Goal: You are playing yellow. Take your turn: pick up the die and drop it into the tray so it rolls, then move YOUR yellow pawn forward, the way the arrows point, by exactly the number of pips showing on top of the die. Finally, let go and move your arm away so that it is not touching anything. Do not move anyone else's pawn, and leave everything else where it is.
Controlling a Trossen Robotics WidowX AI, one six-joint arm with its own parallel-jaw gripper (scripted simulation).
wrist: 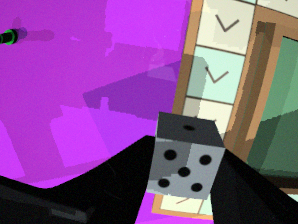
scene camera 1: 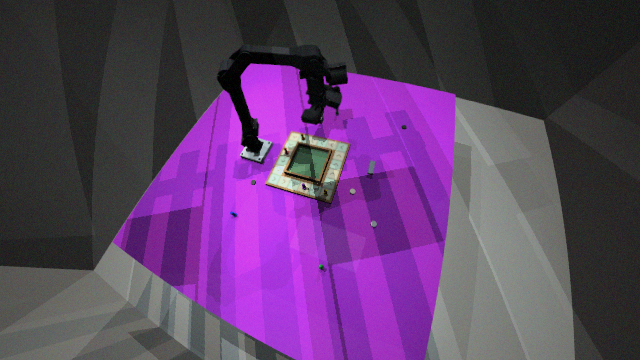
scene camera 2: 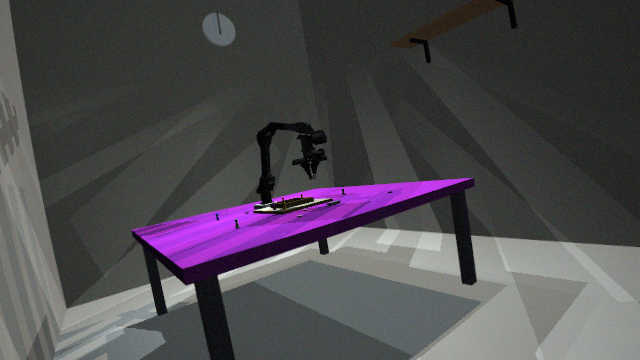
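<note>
White die carried by my gripper (scene camera 1: 319,119) (wrist: 183,151). Green tray (scene camera 1: 309,162) visible.
</note>
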